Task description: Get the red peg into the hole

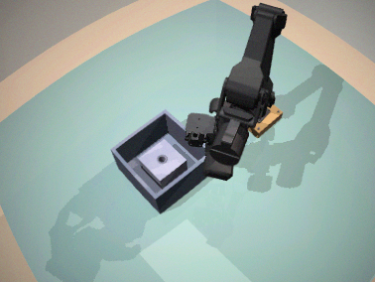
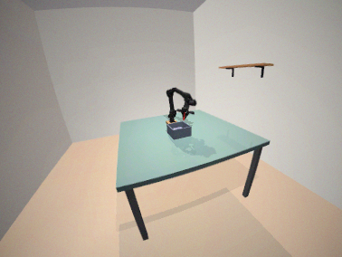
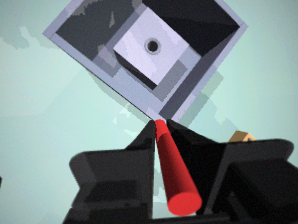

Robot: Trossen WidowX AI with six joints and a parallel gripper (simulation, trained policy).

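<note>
My gripper tip is now 10 cm to the left of the pale plate, 8 cm above it and 6 cm short of it. Round my gripper tip: red peg: 3 cm above, 1 cm to the left, 1 cm behind; grey box: 10 cm to the right, 10 cm below, 6 cm ahead.
</note>
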